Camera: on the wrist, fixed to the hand. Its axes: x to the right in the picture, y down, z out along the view.
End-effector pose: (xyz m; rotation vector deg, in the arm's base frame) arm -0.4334 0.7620 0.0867 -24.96 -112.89 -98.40
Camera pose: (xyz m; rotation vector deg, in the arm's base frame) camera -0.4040 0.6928 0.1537 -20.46 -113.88 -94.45
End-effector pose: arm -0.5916 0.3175 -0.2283 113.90 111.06 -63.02
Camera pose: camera -0.5078 0.3682 -0.2047 118.18 112.44 -65.24
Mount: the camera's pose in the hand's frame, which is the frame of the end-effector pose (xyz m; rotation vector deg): 0.0178 0.0603 -0.0787 3.71 2.95 -0.50
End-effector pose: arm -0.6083 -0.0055 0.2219 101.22 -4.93 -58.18
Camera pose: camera -0.5211 0.0170 0.2671 106.13 -4.57 -56.29
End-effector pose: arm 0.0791 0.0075 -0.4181 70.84 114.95 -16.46
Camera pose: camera 0.0876 0.0924 -0.3646 73.76 118.09 -18.91
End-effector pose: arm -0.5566 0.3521 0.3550 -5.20 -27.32 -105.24
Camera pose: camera -0.4923 0.2928 0.3050 0.15 -28.69 -104.63
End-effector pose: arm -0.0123 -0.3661 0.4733 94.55 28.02 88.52
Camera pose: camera -0.0987 -0.3663 0.5251 95.01 33.14 90.72
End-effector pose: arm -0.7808 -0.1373 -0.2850 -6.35 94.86 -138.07
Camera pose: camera -0.8044 -0.0901 -0.3708 -2.64 91.65 -142.66
